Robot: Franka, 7 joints.
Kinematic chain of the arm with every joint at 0, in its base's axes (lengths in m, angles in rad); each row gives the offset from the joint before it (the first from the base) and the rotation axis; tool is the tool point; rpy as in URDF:
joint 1: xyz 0 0 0.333 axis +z
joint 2: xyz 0 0 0 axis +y
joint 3: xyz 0 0 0.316 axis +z
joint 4: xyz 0.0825 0 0 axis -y
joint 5: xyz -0.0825 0 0.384 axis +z
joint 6: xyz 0 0 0 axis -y
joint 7: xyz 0.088 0 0 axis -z
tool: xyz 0 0 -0.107 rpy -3.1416 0 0
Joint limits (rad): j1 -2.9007..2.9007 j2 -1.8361..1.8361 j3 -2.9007..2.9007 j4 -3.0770..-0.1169 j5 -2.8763..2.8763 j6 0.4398..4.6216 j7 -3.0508..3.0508
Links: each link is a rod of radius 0.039 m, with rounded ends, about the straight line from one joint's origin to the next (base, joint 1, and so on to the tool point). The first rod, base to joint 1, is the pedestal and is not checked.
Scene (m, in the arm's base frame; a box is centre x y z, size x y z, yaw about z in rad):
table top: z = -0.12
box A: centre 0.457 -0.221 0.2 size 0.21 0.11 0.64 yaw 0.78
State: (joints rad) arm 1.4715 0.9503 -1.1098 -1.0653 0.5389 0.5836 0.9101
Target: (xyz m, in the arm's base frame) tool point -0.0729 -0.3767 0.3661
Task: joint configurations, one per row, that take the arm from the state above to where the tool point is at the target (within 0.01 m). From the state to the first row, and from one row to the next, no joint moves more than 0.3 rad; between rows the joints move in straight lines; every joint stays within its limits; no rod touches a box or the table.
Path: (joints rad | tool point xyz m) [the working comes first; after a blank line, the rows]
Joints at the target: -0.2642 0.8556 -1.6753 -2.1856 0.2449 1.0101 0.9101
Straight joint move there: touches box A.

1: 1.2635 0.9865 -1.3444 -1.1289 0.4533 0.7068 0.9101 | 0.5169 0.3043 0.4441
2: 1.0554 1.0227 -1.5790 -1.1926 0.3677 0.8300 0.9101 | 0.5768 0.1048 0.5083
3: 0.8474 1.0588 -1.8136 -1.2562 0.2821 0.9532 0.9101 | 0.5511 -0.0828 0.5906
4: 0.6394 1.0950 -2.0481 -1.3198 0.1964 1.0764 0.9101 | 0.4570 -0.2210 0.6823
5: 0.4135 1.0352 -1.9549 -1.5363 0.2086 1.0598 0.9101 | 0.3336 -0.3638 0.6117
6: 0.1876 0.9753 -1.8617 -1.7527 0.2207 1.0432 0.9101 | 0.1837 -0.4348 0.5294
7: -0.0383 0.9155 -1.7685 -1.9691 0.2328 1.0266 0.9101 | 0.0394 -0.4346 0.4447
8: -0.2642 0.8556 -1.6753 -2.1856 0.2449 1.0101 0.9101 | -0.0729 -0.3767 0.3661

